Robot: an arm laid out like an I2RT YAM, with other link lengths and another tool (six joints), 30 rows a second.
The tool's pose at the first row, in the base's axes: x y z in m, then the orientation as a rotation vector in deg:
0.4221, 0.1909, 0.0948, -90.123, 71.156, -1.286
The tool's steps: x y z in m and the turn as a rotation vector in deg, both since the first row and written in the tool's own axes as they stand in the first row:
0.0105, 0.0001, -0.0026, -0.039, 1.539, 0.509
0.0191, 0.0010, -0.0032, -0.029, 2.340, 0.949
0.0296, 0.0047, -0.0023, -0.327, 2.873, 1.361
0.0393, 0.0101, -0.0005, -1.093, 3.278, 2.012
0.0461, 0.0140, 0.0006, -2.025, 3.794, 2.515
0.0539, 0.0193, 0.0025, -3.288, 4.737, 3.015
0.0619, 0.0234, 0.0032, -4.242, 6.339, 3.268
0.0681, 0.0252, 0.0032, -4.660, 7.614, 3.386
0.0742, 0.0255, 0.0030, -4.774, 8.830, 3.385
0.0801, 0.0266, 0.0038, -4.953, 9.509, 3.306
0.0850, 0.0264, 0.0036, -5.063, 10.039, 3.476
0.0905, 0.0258, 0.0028, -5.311, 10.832, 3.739
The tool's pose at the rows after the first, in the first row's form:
0.4253, 0.1817, 0.0900, -90.084, 72.760, -2.153
0.4283, 0.1754, 0.0849, -89.921, 73.726, -2.512
0.4310, 0.1691, 0.0761, -89.999, 74.521, -2.486
0.4328, 0.1643, 0.0661, -90.307, 75.495, -1.913
0.4339, 0.1608, 0.0591, -90.866, 76.473, -1.418
0.4349, 0.1573, 0.0502, -91.772, 77.850, -1.055
0.4362, 0.1527, 0.0425, -92.662, 79.494, -1.578
0.4378, 0.1486, 0.0378, -93.123, 80.672, -2.268
0.4402, 0.1442, 0.0343, -93.383, 81.650, -3.185
0.4426, 0.1408, 0.0300, -93.678, 82.157, -3.679
0.4448, 0.1372, 0.0275, -93.728, 82.730, -3.930
0.4473, 0.1327, 0.0252, -93.867, 83.612, -4.250

